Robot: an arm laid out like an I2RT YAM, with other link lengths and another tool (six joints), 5 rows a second.
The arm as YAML. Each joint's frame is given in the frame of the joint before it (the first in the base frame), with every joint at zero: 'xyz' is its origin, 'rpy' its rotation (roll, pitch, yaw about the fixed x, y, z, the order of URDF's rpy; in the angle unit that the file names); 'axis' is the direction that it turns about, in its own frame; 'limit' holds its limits. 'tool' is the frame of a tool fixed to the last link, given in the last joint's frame.
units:
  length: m
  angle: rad
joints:
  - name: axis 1
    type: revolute
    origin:
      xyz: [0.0, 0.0, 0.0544]
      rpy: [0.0, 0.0, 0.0]
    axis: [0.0, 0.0, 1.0]
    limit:
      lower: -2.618
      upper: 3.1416
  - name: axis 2
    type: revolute
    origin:
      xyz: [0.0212, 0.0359, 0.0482]
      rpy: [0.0, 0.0, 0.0]
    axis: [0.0, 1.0, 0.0]
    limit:
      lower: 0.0
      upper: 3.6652
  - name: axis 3
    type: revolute
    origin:
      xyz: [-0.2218, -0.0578, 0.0]
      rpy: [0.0, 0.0, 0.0]
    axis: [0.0, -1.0, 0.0]
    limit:
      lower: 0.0
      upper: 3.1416
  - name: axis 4
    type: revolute
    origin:
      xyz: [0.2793, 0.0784, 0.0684]
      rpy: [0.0, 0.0, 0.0]
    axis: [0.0, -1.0, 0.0]
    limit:
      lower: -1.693
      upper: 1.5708
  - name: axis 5
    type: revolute
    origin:
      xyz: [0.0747, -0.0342, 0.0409]
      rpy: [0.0, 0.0, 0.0]
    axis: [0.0, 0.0, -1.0]
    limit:
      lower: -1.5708
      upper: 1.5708
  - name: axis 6
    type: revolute
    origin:
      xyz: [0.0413, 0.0, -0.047]
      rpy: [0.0, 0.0, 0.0]
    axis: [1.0, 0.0, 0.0]
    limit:
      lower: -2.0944
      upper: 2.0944
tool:
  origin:
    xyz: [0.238, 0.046, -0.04]
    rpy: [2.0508, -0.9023, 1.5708]
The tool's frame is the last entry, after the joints.
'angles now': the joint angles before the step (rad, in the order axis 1, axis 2, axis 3, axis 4, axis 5, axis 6). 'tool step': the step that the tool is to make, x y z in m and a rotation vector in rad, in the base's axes. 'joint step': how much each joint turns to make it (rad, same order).
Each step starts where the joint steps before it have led.
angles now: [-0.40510 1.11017 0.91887 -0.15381 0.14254 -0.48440]
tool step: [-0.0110 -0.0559 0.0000 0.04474 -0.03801 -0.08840]
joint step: [-0.14601 0.05369 0.02410 0.03907 -0.07337 0.03489]
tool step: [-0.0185 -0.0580 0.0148 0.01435 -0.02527 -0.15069]
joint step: [-0.08423 0.06554 0.08557 -0.01157 0.05440 0.04642]
